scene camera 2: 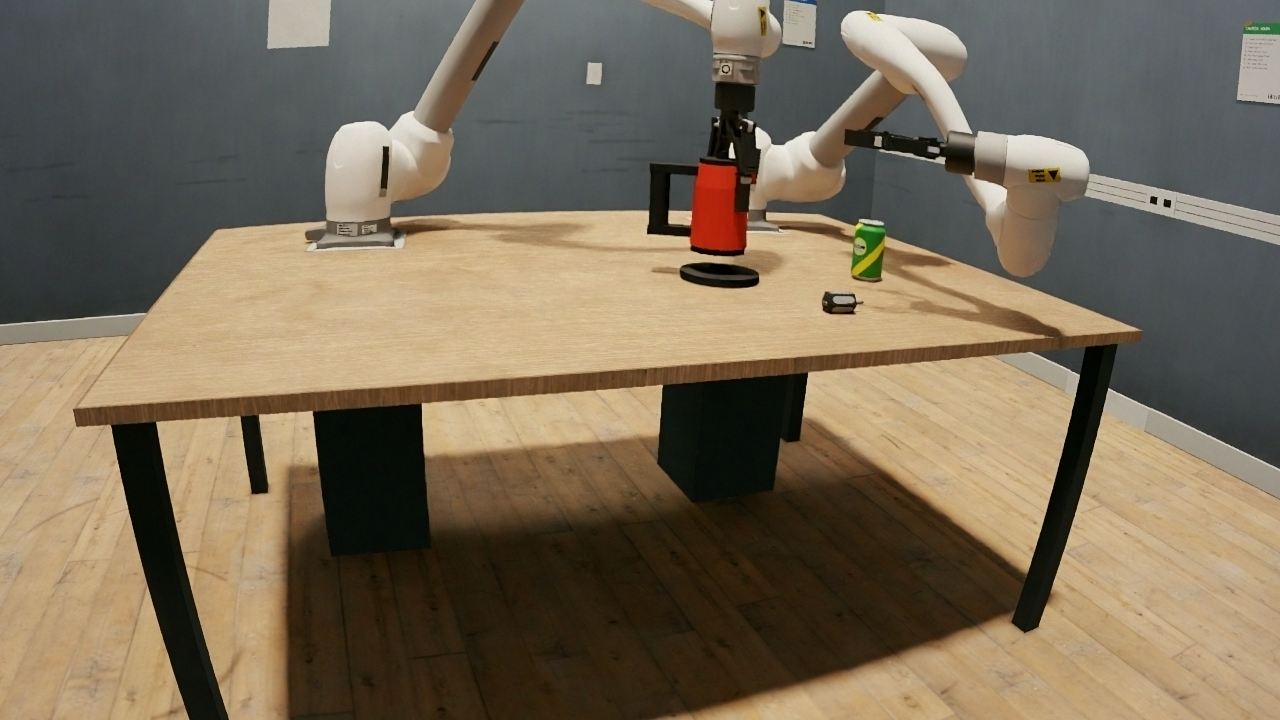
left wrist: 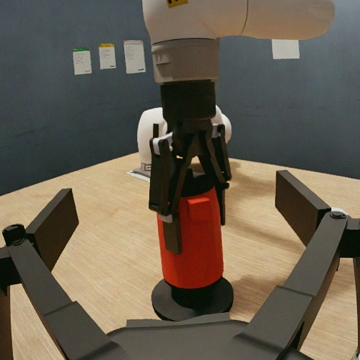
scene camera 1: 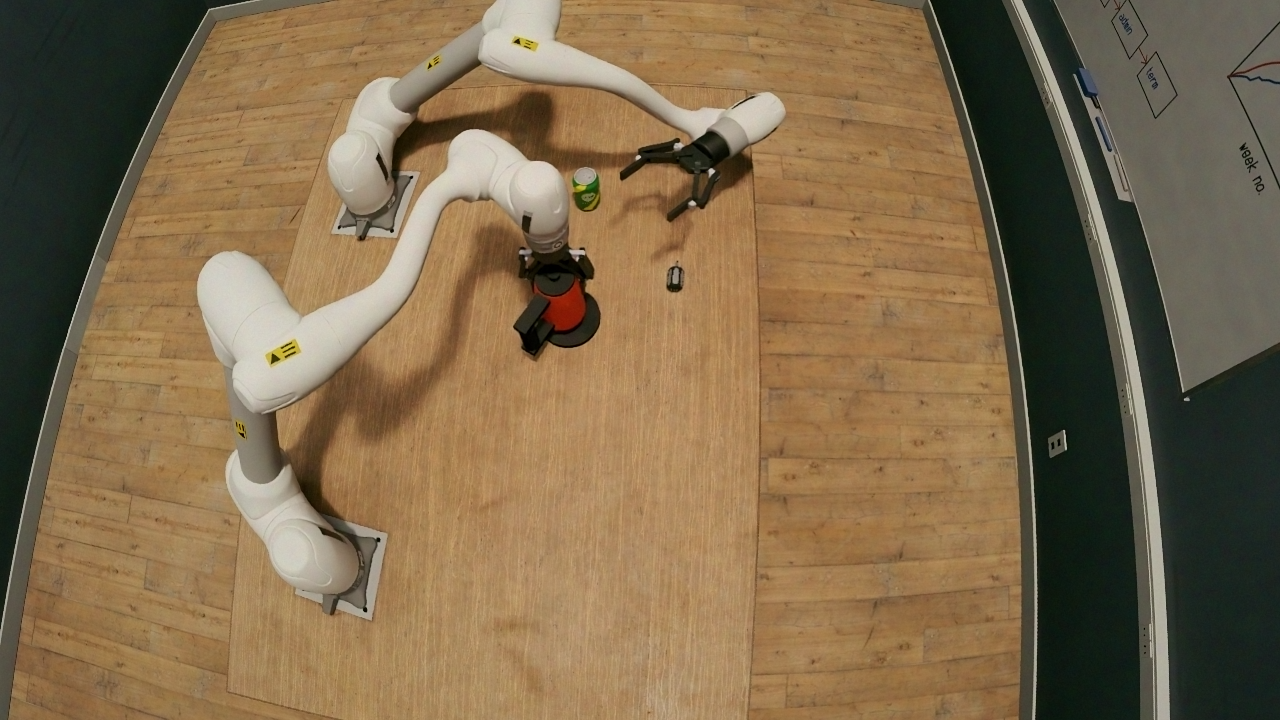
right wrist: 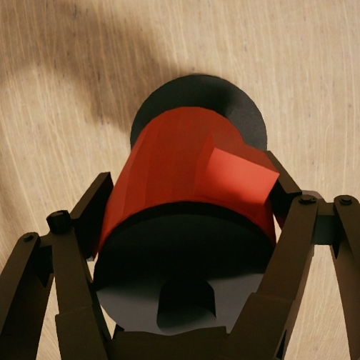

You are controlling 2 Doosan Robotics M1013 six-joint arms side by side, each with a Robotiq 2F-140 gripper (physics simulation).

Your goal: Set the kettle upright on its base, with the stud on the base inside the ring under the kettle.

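The red kettle [scene camera 1: 565, 304] [scene camera 2: 716, 213] [left wrist: 192, 260] [right wrist: 165, 160] with its black handle [scene camera 1: 534, 326] [scene camera 2: 659, 198] is roughly upright above its round black base [scene camera 1: 588, 329] [scene camera 2: 718, 280] [left wrist: 162, 302] [right wrist: 200, 90]. In scene camera 2 a small gap shows between the kettle's bottom and the base. The stud and the ring under the kettle are hidden. My right gripper [scene camera 1: 559, 279] [scene camera 2: 731, 183] [left wrist: 197, 235] [right wrist: 185, 179] points down and is shut on the kettle's upper body. My left gripper [scene camera 1: 648, 196] [scene camera 2: 850, 138] is open and empty, raised apart from the kettle.
A green and yellow can [scene camera 1: 586, 189] [scene camera 2: 868, 250] stands on the wooden table [scene camera 1: 537, 501] [scene camera 2: 402, 313] near the kettle. A small dark motor-like part [scene camera 1: 674, 277] [scene camera 2: 839, 302] lies right of the base. The left arm reaches over the table behind the can.
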